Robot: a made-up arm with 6 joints. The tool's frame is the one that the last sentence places.
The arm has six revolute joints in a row. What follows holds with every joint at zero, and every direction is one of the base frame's.
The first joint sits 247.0 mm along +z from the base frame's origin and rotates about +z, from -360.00 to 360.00 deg.
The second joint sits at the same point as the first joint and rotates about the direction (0, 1, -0.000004), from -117.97 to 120.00 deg.
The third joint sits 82.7 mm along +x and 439.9 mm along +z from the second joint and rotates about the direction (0, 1, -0.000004), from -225.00 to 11.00 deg.
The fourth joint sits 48.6 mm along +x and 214.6 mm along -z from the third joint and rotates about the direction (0, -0.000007, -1), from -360.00 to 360.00 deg.
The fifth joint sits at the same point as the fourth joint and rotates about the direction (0, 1, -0.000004), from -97.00 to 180.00 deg.
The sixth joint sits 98.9 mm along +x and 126.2 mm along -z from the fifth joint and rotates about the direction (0, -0.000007, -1), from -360.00 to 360.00 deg.
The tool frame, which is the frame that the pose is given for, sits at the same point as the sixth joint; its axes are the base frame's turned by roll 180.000, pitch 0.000 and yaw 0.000 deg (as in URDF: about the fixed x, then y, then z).
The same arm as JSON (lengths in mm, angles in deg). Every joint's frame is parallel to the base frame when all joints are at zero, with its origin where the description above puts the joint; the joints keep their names.
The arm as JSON. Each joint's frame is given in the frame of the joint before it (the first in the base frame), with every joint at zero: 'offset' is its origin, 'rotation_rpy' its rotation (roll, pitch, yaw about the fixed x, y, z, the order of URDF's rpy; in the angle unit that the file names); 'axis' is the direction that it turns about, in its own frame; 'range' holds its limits. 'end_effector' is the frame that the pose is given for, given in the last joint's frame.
{"length_unit": "mm", "angle_unit": "deg", "chain": [{"id": "joint 1", "offset": [0.0, 0.0, 247.0], "rotation_rpy": [0.0, 0.0, 0.0], "axis": [0.0, 0.0, 1.0], "range": [-360.0, 360.0]}, {"id": "joint 2", "offset": [0.0, 0.0, 0.0], "rotation_rpy": [0.0, 0.0, 0.0], "axis": [0.0, 1.0, 0.0], "range": [-117.97, 120.0]}, {"id": "joint 3", "offset": [82.7, 0.0, 439.9], "rotation_rpy": [0.0, 0.0, 0.0], "axis": [0.0, 1.0, 0.0], "range": [-225.0, 11.0]}, {"id": "joint 4", "offset": [48.6, 0.0, -214.6], "rotation_rpy": [0.0, 0.0, 0.0], "axis": [0.0, 0.0, -1.0], "range": [-360.0, 360.0]}, {"id": "joint 5", "offset": [0.0, 0.0, 0.0], "rotation_rpy": [0.0, 0.0, 0.0], "axis": [0.0, 1.0, 0.0], "range": [-97.0, 180.0]}, {"id": "joint 6", "offset": [98.9, 0.0, -126.2], "rotation_rpy": [0.0, 0.0, 0.0], "axis": [0.0, 0.0, -1.0], "range": [-360.0, 360.0]}], "end_effector": {"offset": [0.0, 0.0, 0.0], "rotation_rpy": [180.0, 0.0, 0.0]}}
